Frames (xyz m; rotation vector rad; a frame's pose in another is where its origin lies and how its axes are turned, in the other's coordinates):
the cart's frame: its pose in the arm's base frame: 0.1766 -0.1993 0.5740 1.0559 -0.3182 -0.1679
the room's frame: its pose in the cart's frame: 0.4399 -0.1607 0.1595 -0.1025 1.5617 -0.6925
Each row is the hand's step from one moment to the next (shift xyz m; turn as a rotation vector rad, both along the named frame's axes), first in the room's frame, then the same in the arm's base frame.
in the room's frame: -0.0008 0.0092 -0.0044 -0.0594 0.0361 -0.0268
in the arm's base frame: 0.0003 0.0081 0.0063 -0.0167 0.0059 0.0724
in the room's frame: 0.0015 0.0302 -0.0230 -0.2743 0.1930 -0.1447
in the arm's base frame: -0.0056 0.0328 0.0184 -0.0830 0.0557 0.3513
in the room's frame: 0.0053 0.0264 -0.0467 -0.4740 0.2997 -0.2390
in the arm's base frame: -0.0272 0.0436 0.0163 -0.1496 0.0675 0.5871
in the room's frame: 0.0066 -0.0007 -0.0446 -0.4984 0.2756 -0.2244
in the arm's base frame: -0.0379 0.0245 0.0000 -0.1524 0.0307 0.5921
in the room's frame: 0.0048 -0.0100 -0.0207 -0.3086 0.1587 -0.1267
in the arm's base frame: -0.0218 0.0056 -0.0067 -0.0893 0.0048 0.3584
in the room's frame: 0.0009 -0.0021 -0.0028 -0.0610 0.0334 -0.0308
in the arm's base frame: -0.0033 0.0004 -0.0015 -0.0217 0.0051 0.0727
